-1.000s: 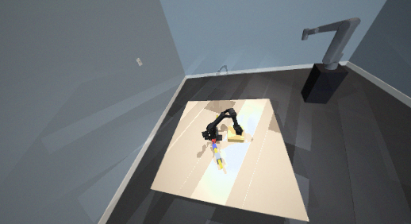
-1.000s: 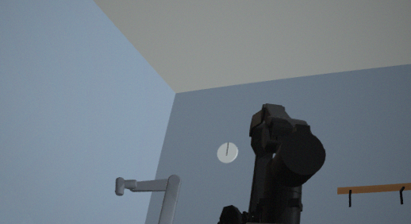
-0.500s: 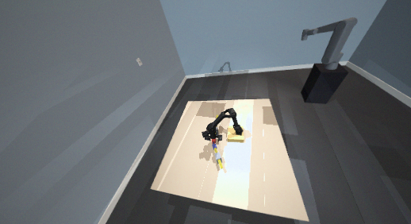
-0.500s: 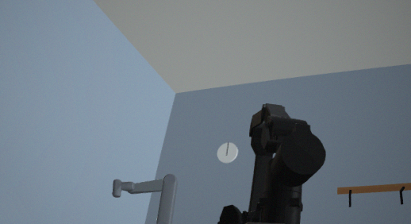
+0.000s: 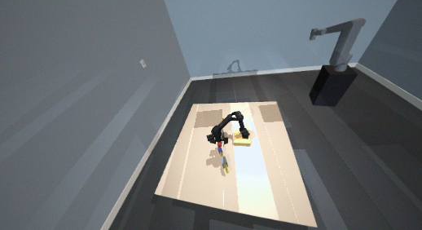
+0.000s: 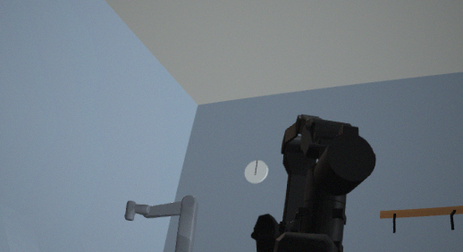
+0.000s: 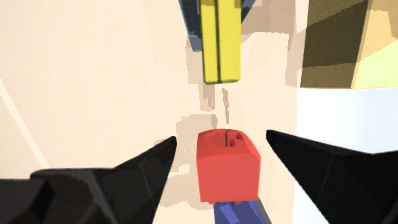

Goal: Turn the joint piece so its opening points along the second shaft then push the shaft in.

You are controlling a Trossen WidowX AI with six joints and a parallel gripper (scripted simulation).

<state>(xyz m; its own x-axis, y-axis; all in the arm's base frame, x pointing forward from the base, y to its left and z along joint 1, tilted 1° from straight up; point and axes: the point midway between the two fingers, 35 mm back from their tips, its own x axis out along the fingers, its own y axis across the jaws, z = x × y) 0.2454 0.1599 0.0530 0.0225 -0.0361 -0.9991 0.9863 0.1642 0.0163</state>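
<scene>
Right now my gripper tip is 2 cm to the right of the red joint piece and 2 cm below it.
</scene>
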